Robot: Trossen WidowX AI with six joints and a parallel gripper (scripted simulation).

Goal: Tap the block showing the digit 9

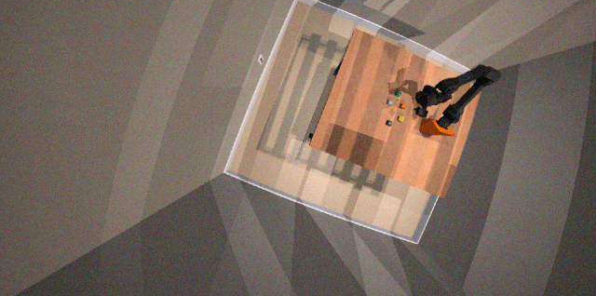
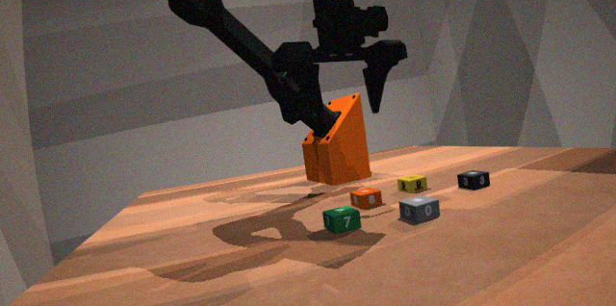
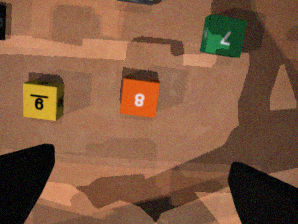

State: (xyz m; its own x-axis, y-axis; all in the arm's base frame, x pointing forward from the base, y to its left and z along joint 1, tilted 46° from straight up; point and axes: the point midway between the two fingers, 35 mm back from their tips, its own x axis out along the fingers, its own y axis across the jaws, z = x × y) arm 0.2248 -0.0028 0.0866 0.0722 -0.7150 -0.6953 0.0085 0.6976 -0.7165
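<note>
My gripper tip is now 1 cm past the yellow block, 10 cm to the right of it and 11 cm above it. The rest, counted from my gripper tip: green block: 7 cm ahead, 6 cm to the right, 11 cm below; orange block: 1 cm ahead, 1 cm to the left, 11 cm below; grey block: 11 cm ahead, 2 cm to the left, 11 cm below.
</note>
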